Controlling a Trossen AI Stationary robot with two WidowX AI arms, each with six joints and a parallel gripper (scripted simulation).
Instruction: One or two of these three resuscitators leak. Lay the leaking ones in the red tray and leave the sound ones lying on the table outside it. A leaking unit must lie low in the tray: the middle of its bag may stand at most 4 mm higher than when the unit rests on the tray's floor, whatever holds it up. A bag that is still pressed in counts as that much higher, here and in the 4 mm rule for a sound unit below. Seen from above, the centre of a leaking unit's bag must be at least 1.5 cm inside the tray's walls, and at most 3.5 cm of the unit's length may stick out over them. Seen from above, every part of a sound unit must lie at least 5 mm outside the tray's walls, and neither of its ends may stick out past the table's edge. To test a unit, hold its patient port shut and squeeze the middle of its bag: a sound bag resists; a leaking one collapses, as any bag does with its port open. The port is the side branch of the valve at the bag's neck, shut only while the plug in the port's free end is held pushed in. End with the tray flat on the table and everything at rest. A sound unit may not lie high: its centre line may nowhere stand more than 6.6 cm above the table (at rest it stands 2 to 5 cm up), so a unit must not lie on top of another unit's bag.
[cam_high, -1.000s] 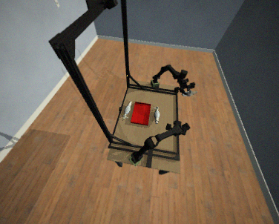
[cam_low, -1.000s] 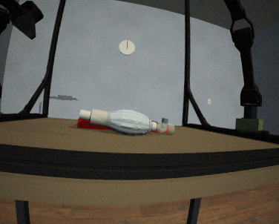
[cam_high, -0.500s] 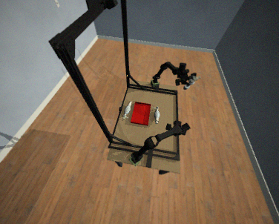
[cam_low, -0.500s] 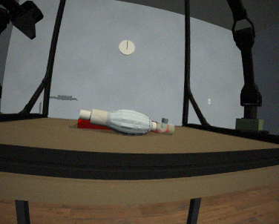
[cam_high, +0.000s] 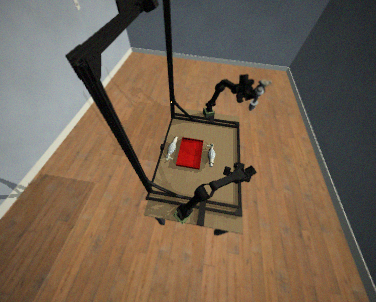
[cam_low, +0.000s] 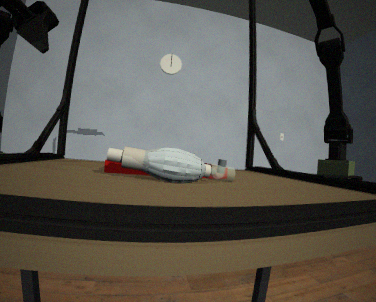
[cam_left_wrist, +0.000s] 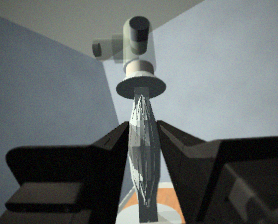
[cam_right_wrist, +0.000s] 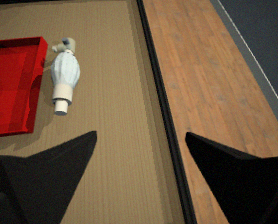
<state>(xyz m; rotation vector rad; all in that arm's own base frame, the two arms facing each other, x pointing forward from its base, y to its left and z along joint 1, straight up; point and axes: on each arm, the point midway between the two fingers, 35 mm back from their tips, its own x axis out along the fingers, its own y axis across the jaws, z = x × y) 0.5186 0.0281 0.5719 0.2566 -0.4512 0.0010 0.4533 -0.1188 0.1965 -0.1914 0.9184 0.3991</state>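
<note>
Right now my left hand is 350 mm past the red tray, 130 mm to the left of it and 630 mm above it.
</note>
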